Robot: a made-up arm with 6 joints.
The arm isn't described. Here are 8 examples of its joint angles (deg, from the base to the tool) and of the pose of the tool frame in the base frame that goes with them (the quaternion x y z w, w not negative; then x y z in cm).
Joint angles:
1: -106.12 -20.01 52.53 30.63 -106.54 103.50
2: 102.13 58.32 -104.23 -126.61 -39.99 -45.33
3: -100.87 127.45 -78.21 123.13 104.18 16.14
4: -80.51 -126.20 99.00 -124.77 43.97 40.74
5: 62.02 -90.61 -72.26 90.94 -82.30 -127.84
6: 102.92 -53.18 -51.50 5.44 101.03 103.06
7: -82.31 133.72 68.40 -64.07 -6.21 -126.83
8: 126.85 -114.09 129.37 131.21 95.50 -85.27
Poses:
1: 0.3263 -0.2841 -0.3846 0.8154 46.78 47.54 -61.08
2: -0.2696 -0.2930 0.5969 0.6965 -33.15 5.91 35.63
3: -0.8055 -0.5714 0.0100 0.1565 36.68 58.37 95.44
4: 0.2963 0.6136 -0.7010 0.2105 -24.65 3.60 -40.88
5: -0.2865 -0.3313 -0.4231 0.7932 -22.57 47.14 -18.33
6: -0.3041 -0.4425 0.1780 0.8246 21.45 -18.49 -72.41
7: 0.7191 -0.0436 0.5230 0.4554 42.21 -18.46 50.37
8: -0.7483 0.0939 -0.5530 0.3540 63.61 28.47 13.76
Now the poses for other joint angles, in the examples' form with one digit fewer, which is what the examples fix.
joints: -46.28 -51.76 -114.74 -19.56 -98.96 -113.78
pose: 0.017 -0.326 -0.504 0.800 0.3 3.9 -8.8
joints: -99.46 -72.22 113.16 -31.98 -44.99 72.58
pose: -0.080 -0.789 0.312 0.523 41.1 25.6 -5.6
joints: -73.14 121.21 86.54 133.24 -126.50 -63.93
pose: -0.404 -0.621 -0.251 0.623 16.7 54.1 94.1
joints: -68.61 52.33 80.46 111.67 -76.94 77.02
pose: 0.370 0.388 -0.529 0.657 40.0 78.1 -37.5
